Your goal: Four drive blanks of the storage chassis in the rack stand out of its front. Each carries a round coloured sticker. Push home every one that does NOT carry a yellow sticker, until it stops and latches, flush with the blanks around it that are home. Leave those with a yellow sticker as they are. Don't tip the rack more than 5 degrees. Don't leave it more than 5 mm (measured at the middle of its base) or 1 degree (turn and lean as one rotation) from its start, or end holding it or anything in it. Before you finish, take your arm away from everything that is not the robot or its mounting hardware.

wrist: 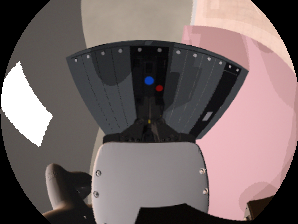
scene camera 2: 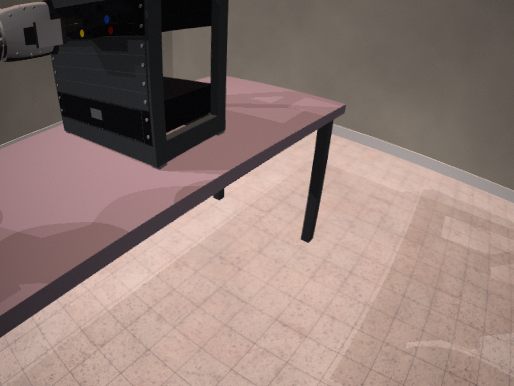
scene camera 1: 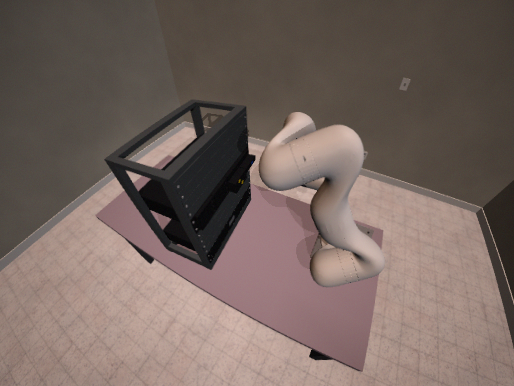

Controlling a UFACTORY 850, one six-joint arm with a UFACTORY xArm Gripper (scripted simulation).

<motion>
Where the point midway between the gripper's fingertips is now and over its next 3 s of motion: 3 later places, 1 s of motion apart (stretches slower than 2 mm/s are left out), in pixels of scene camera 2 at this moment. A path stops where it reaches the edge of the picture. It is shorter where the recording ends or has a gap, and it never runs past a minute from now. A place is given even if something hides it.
The gripper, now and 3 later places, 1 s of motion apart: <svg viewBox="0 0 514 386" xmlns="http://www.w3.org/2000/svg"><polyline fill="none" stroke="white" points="80,22 102,19 107,19 113,18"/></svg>
</motion>
